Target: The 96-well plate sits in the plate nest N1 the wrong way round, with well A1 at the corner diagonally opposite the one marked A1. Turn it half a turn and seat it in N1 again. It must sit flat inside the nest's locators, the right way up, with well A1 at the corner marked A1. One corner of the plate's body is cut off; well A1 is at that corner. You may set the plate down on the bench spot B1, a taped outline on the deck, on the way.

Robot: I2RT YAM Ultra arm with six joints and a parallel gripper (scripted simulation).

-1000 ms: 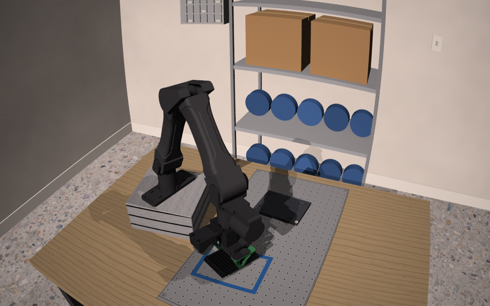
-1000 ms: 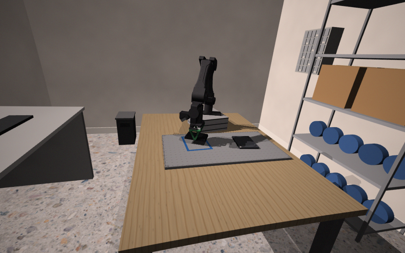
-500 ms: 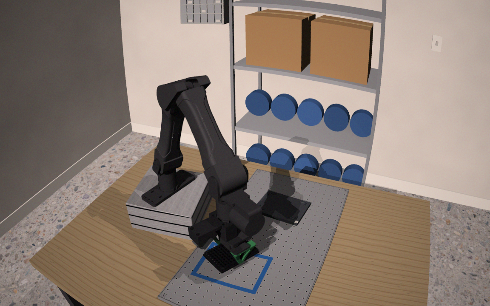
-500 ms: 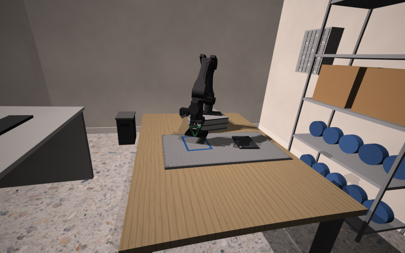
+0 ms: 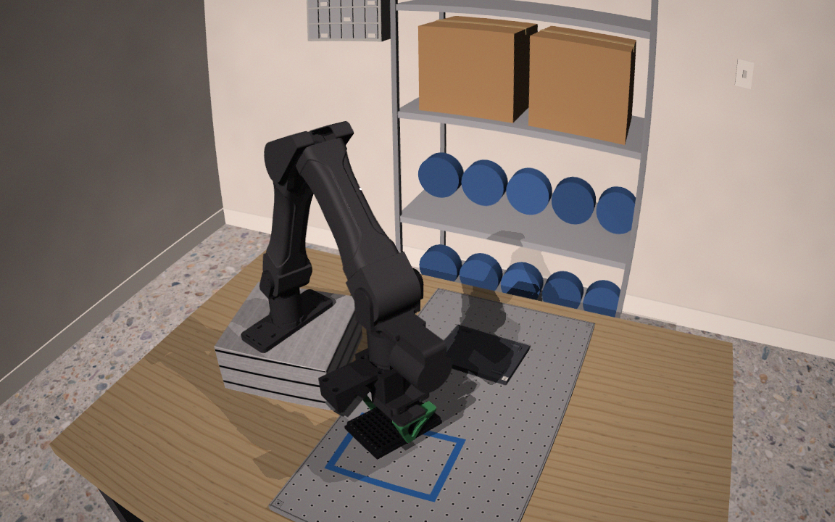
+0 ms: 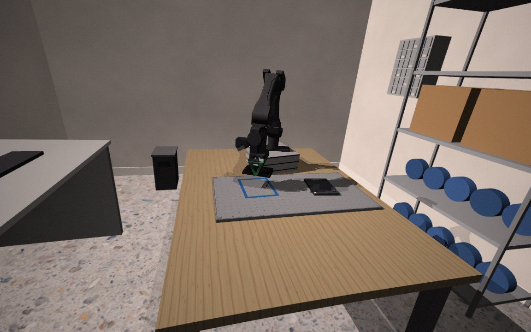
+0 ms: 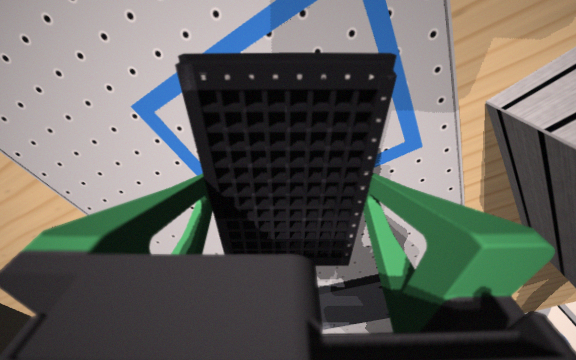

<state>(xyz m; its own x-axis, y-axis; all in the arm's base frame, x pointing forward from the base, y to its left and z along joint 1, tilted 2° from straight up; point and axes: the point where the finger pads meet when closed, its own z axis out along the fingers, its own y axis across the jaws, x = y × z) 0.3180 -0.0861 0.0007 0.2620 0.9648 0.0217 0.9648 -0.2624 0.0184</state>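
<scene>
The black 96-well plate lies right at my hand. The rest, counted from my hand: white A1 label: 60 mm ahead, 260 mm to the left, 70 mm below; dark plate nest N1: 20 mm behind, 310 mm to the left, 80 mm below.
</scene>
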